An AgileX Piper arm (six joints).
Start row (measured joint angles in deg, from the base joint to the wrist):
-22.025, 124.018, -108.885, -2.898, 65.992, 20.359
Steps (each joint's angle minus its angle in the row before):
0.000, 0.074, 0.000, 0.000, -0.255, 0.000
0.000, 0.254, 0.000, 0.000, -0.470, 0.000
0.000, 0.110, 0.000, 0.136, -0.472, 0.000
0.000, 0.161, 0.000, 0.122, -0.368, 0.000
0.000, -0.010, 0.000, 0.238, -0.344, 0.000
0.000, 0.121, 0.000, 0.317, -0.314, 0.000
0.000, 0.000, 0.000, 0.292, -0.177, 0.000
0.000, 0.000, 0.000, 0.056, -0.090, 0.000
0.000, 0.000, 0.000, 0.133, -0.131, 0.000
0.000, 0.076, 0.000, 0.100, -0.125, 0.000
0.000, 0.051, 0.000, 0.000, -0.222, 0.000
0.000, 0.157, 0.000, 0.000, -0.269, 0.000
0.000, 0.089, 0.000, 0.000, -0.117, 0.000
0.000, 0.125, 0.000, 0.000, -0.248, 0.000
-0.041, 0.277, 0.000, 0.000, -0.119, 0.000
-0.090, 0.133, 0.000, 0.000, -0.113, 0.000
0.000, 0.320, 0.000, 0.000, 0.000, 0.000
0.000, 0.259, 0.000, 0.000, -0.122, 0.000
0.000, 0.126, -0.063, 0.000, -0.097, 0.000
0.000, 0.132, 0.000, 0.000, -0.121, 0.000
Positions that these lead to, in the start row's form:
-22.025, 124.092, -108.885, -2.898, 65.737, 20.359
-22.025, 124.346, -108.885, -2.898, 65.267, 20.359
-22.025, 124.456, -108.885, -2.762, 64.795, 20.359
-22.025, 124.617, -108.885, -2.640, 64.427, 20.359
-22.025, 124.607, -108.885, -2.402, 64.083, 20.359
-22.025, 124.728, -108.885, -2.085, 63.769, 20.359
-22.025, 124.728, -108.885, -1.793, 63.592, 20.359
-22.025, 124.728, -108.885, -1.737, 63.502, 20.359
-22.025, 124.728, -108.885, -1.604, 63.371, 20.359
-22.025, 124.804, -108.885, -1.504, 63.246, 20.359
-22.025, 124.855, -108.885, -1.504, 63.024, 20.359
-22.025, 125.012, -108.885, -1.504, 62.755, 20.359
-22.025, 125.101, -108.885, -1.504, 62.638, 20.359
-22.025, 125.226, -108.885, -1.504, 62.390, 20.359
-22.066, 125.503, -108.885, -1.504, 62.271, 20.359
-22.156, 125.636, -108.885, -1.504, 62.158, 20.359
-22.156, 125.956, -108.885, -1.504, 62.158, 20.359
-22.156, 126.215, -108.885, -1.504, 62.036, 20.359
-22.156, 126.341, -108.948, -1.504, 61.939, 20.359
-22.156, 126.473, -108.948, -1.504, 61.818, 20.359

